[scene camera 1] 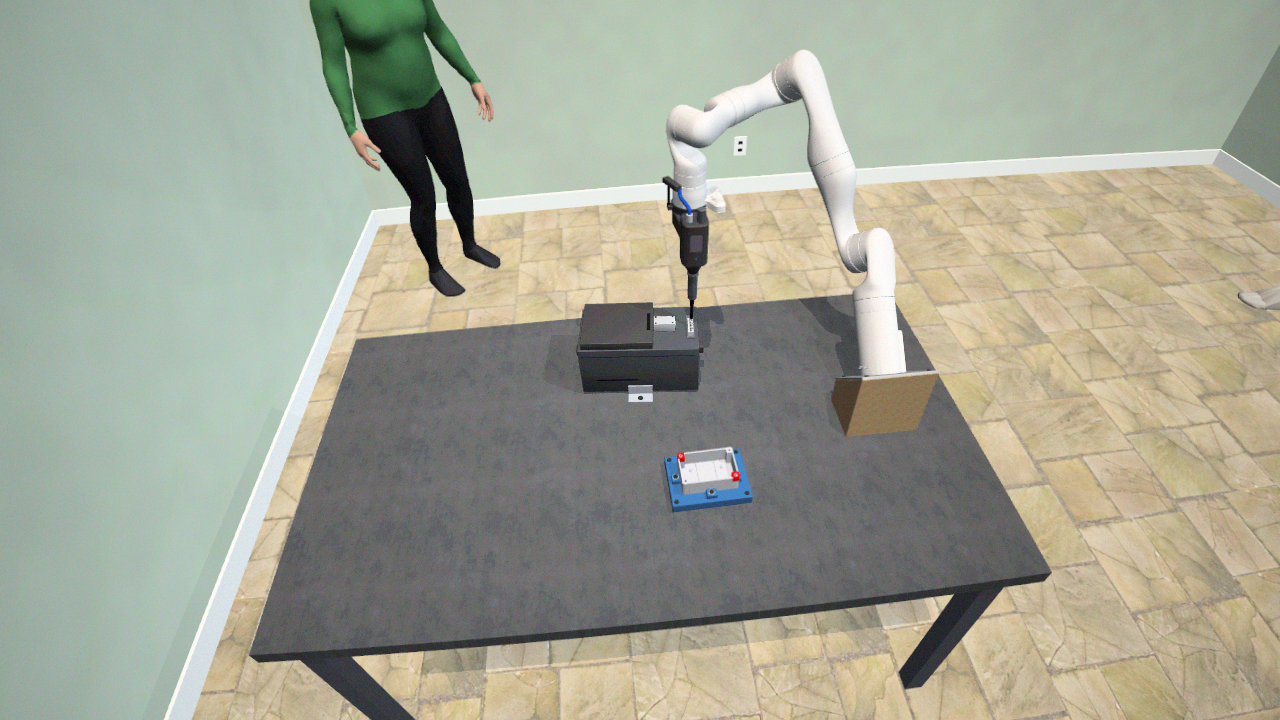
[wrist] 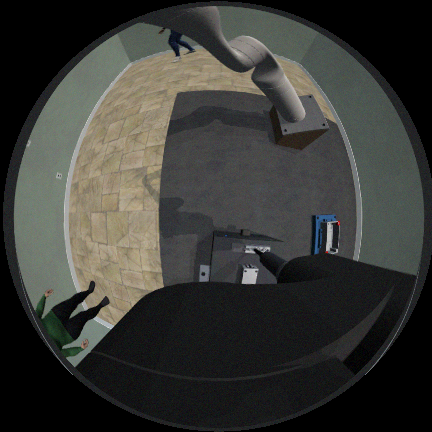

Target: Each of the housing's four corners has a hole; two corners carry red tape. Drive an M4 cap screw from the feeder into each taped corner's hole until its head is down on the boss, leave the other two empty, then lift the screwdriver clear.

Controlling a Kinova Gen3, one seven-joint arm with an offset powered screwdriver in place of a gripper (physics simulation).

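Pixels of known places: hand, its tool point: (scene camera 1: 691,318) (wrist: 254,249); arm's base, origin of its link: (scene camera 1: 881,373) (wrist: 292,112).
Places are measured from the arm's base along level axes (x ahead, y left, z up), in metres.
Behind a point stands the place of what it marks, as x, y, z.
Note:
The black screwdriver (scene camera 1: 691,284) (wrist: 270,261) points down, with its bit tip at the silver screw pick-up strip (wrist: 264,249) {0.397, -0.202, 0.050} on top of the black feeder (scene camera 1: 638,368) {0.533, -0.176, -0.027} (wrist: 225,260) {0.413, -0.280, 0.032}. Whether a screw is on the bit is too small to tell. The light grey housing (scene camera 1: 708,487) {0.450, 0.158, -0.075} (wrist: 325,237) {0.433, 0.079, -0.057} sits in a blue fixture (scene camera 1: 689,505) {0.496, 0.180, -0.095} (wrist: 316,231) {0.412, 0.062, -0.092}, well apart from the screwdriver. Red tape marks its back-left corner (scene camera 1: 680,456) {0.492, 0.083, -0.053} and front-right corner (scene camera 1: 735,476) {0.393, 0.160, -0.051} in the scene view. Screws or empty holes in the corners are too small to make out.
The arm's base stands on a brown block (scene camera 1: 886,404) {0.022, 0.078, -0.013} (wrist: 300,139) {0.090, 0.023, -0.044} at the right of the dark table (scene camera 1: 501,501) {0.888, 0.069, -0.116} (wrist: 225,170) {0.181, -0.243, -0.116}. A white block (scene camera 1: 664,323) {0.456, -0.226, 0.056} (wrist: 249,274) {0.442, -0.237, 0.056} is on the feeder top. A person in green (scene camera 1: 393,62) (wrist: 57,327) stands behind the table's left side.

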